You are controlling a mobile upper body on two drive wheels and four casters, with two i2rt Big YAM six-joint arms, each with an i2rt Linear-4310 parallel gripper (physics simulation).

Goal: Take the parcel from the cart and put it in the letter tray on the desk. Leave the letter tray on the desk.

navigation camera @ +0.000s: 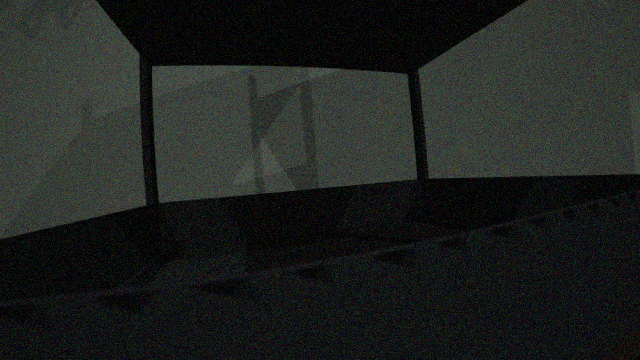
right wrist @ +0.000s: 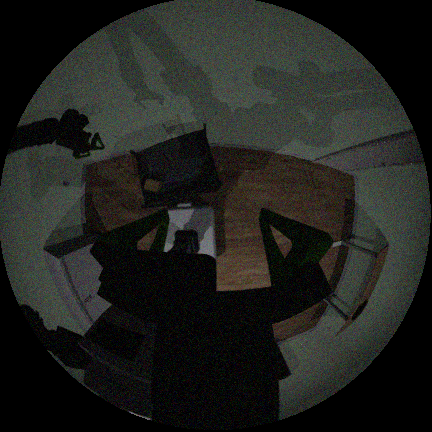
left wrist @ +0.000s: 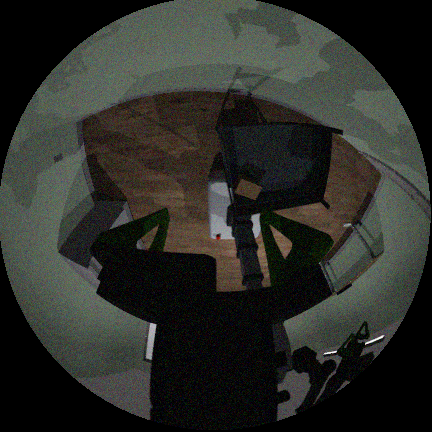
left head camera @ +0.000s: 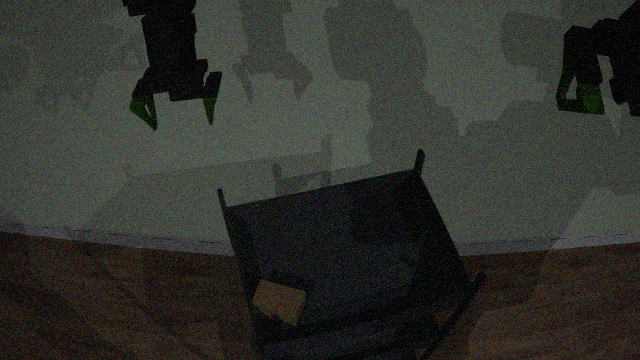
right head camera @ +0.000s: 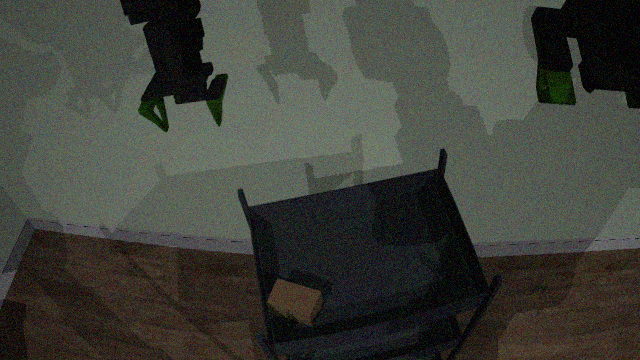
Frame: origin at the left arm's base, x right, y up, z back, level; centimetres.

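Where they show: left gripper, fingertip midpoint: point(right wrist: 96, 150) point(left wrist: 213, 212) point(left head camera: 182, 125) point(right head camera: 192, 126); right gripper, fingertip midpoint: point(right wrist: 213, 212) point(left head camera: 596, 106) point(right head camera: 585, 97); right arm's base at its link origin: point(left wrist: 306, 362).
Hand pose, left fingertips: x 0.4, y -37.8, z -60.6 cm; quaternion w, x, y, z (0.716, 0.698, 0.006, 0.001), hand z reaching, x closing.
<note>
Each offset is from my left fingertips to the top centre of the thing. "spot": to the spot under its first point.
The brown box-shaped parcel {dy -31.9, dx +12.9, dz +13.4 cm} point(left head camera: 280, 301) point(right head camera: 296, 300) point(left wrist: 248, 189) point(right wrist: 152, 185) lies in the top tray of the dark cart point(left head camera: 320, 230) point(right head camera: 330, 230) point(left wrist: 280, 150) point(right wrist: 180, 165), near its left side and the near edge. My left gripper point(left head camera: 183, 126) point(right head camera: 193, 128) point(left wrist: 213, 212) is open and empty, apart from the parcel; in both head views it appears above and left of the cart. My right gripper point(left head camera: 619, 114) point(right head camera: 597, 104) point(right wrist: 213, 212) is open and empty, well right of the cart. I cannot make out the letter tray.
The cart stands close in front of my white base point(left wrist: 220, 205) point(right wrist: 205, 220); its posts {spot: dy -72.5, dx +2.4, dz -6.4 cm} point(navigation camera: 148, 125) fill much of the navigation view. A wall is behind it. What may be the desk, with a wooden edge point(right wrist: 378, 270), shows at the right wrist view's right. A grey block point(left wrist: 92, 230) stands left.
</note>
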